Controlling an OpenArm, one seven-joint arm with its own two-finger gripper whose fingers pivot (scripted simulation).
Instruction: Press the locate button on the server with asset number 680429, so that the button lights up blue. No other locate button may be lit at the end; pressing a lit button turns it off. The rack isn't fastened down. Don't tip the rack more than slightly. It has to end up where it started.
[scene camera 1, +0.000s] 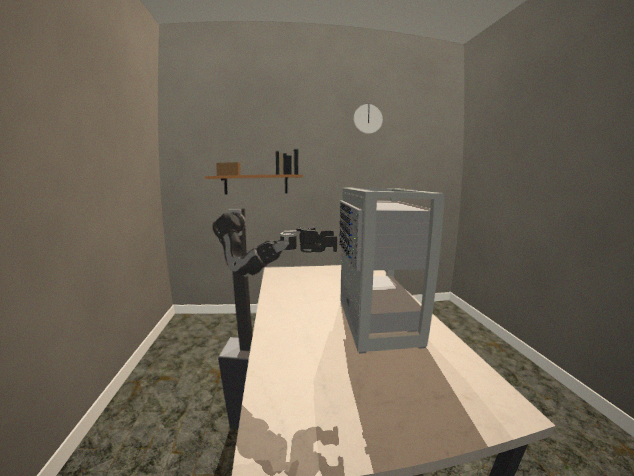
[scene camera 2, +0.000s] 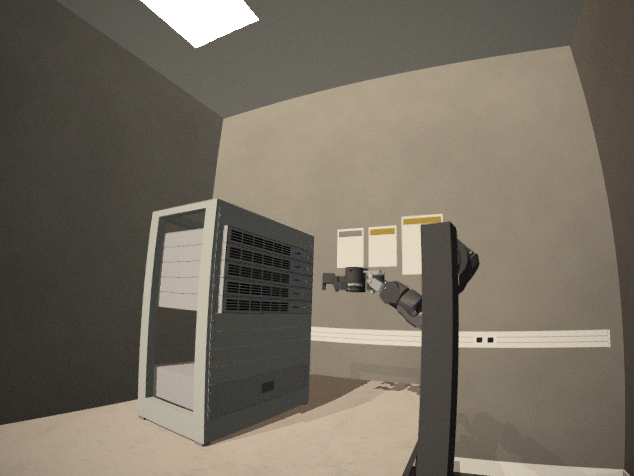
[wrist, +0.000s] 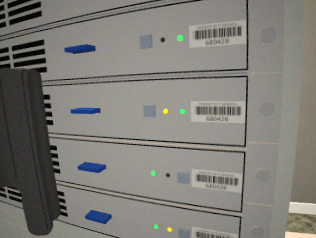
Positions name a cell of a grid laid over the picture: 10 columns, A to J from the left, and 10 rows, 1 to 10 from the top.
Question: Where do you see my gripper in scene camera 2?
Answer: At F6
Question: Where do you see an arm post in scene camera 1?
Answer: At D7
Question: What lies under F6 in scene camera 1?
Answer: My gripper.
